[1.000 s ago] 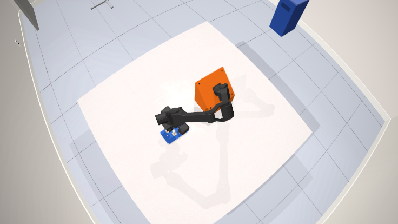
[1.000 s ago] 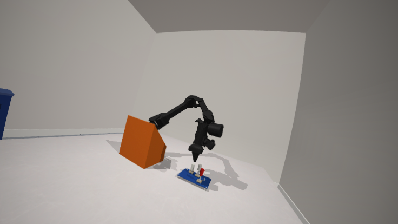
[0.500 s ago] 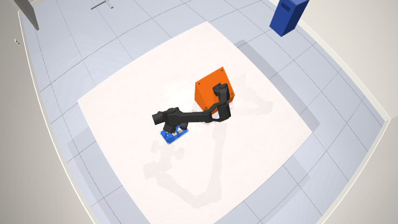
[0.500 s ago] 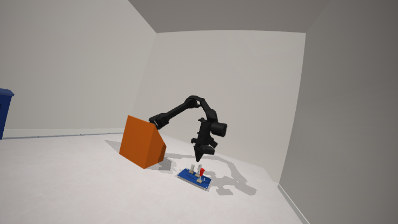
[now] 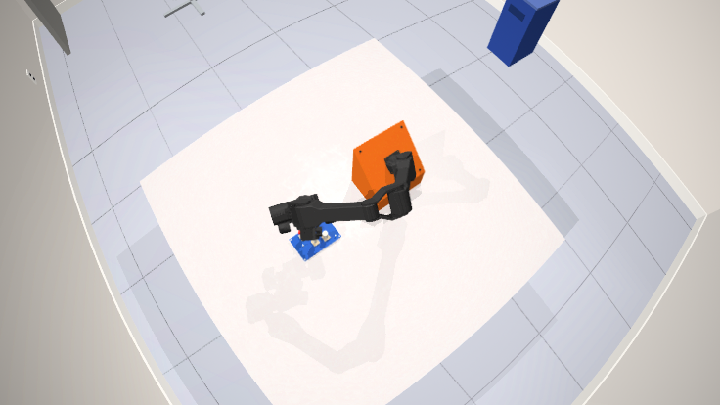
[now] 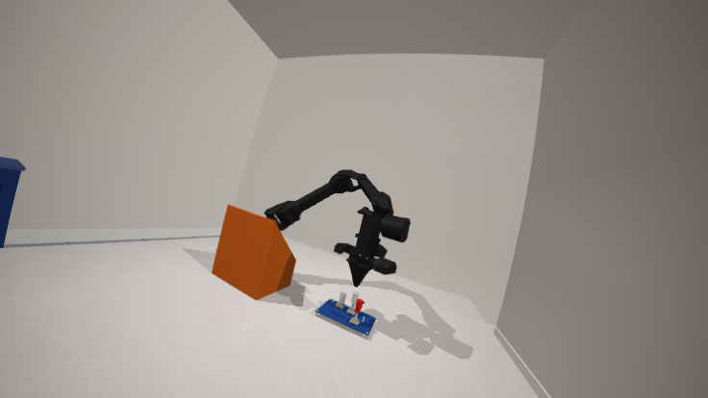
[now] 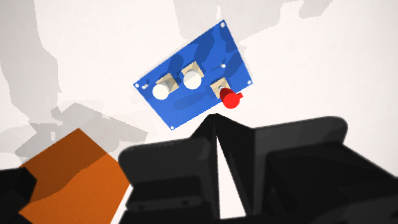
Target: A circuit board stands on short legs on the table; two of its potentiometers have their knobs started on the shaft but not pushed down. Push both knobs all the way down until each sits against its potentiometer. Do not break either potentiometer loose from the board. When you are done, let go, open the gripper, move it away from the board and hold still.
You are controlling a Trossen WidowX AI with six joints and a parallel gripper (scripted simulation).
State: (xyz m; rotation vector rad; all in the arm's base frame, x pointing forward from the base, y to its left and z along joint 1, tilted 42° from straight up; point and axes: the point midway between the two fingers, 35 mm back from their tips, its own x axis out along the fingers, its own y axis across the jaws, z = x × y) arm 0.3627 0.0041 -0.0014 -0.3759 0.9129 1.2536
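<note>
Now: the red knob 4 cm below my gripper tip, 2 cm ahead of it and 1 cm to the right of it. From my gripper tip the other things lie so: white knob 6 cm below, 4 cm to the left, 4 cm behind.
</note>
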